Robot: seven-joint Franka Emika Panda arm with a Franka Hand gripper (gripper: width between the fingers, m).
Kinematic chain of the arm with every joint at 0, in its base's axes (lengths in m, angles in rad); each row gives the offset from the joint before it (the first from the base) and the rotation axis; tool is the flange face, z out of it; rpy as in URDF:
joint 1: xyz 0 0 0.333 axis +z
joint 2: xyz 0 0 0 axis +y
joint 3: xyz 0 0 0.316 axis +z
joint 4: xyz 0.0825 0 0 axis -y
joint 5: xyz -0.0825 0 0.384 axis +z
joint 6: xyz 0 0 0 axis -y
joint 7: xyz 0.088 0 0 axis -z
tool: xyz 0 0 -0.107 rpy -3.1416 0 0
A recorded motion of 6 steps. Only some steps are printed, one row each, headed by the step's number.
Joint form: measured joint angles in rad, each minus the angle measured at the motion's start. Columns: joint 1, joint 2, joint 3, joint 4, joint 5, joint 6, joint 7.
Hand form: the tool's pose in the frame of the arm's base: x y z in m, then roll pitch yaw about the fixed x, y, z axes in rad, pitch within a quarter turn. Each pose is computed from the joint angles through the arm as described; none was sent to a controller.
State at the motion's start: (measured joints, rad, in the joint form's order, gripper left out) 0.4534 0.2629 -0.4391 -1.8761 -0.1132 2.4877 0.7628
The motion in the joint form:
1: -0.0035 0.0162 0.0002 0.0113 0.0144 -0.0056 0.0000
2: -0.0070 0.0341 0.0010 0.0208 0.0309 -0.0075 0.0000
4: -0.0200 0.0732 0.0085 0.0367 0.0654 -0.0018 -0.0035
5: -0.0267 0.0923 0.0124 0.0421 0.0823 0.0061 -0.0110
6: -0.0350 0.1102 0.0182 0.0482 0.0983 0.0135 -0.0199
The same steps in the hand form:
1: 0.6498 0.0275 0.4192 -3.0432 -0.3947 -0.6678
2: 0.6530 0.0268 0.4128 -3.0429 -0.3844 -0.6784
4: 0.6594 0.0251 0.3970 -3.0406 -0.3647 -0.6971
5: 0.6622 0.0240 0.3885 -3.0396 -0.3574 -0.7005
6: 0.6651 0.0229 0.3808 -3.0382 -0.3509 -0.7024

